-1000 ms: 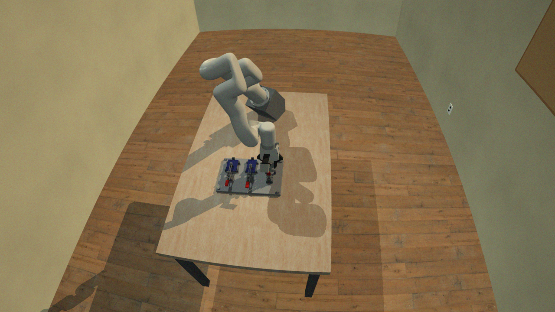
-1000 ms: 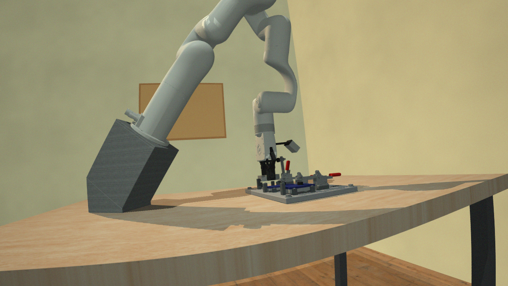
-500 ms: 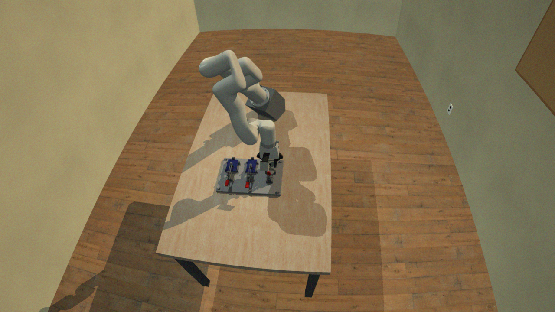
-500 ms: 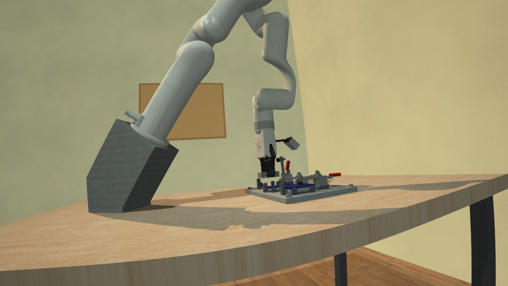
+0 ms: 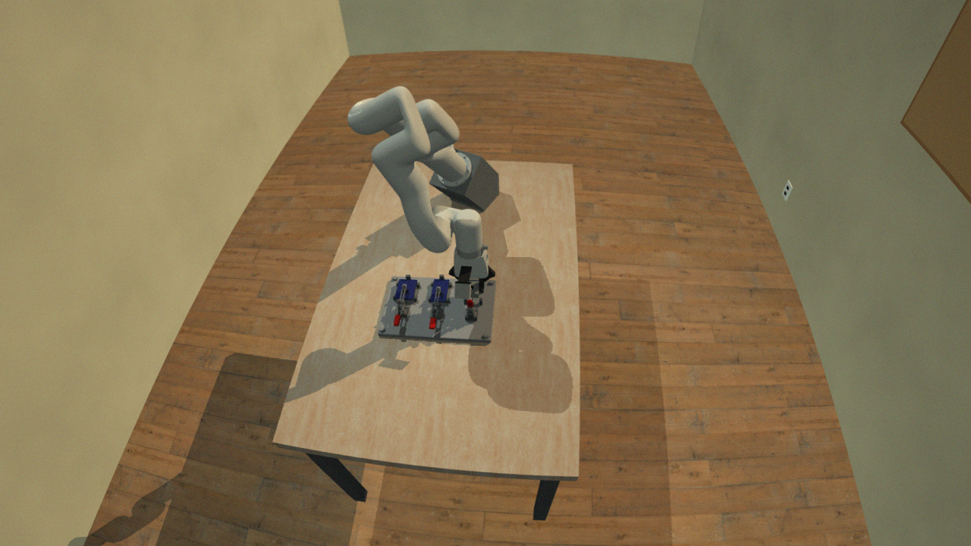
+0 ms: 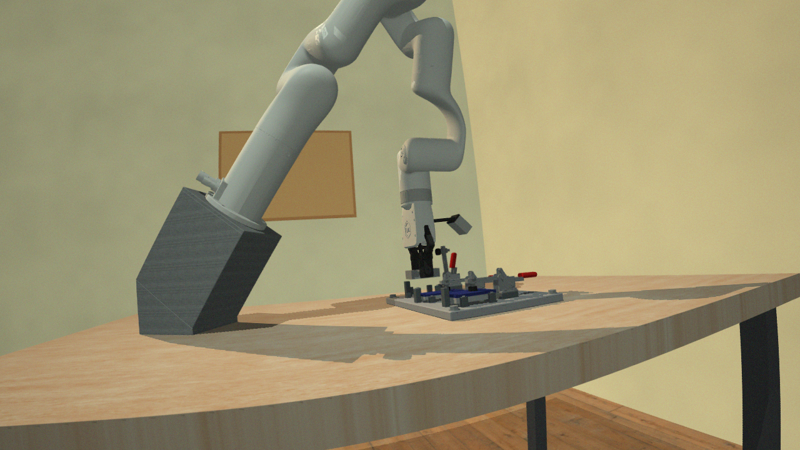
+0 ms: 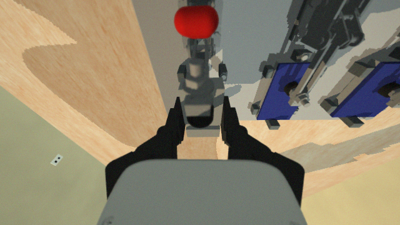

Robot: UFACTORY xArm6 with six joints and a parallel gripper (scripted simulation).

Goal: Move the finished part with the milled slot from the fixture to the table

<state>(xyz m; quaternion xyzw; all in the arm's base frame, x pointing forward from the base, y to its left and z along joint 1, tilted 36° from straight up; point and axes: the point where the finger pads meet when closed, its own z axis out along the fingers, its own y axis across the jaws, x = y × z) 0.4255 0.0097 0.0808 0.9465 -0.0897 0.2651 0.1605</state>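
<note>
Now: hand 12 cm to the left of the fixture plate, 7 cm above it and 1 cm short of it. From my hand the other things lie so: grey part (1 cm below, 1 cm behind); then blank (21 cm to the right, 7 cm behind, 5 cm below).
</note>
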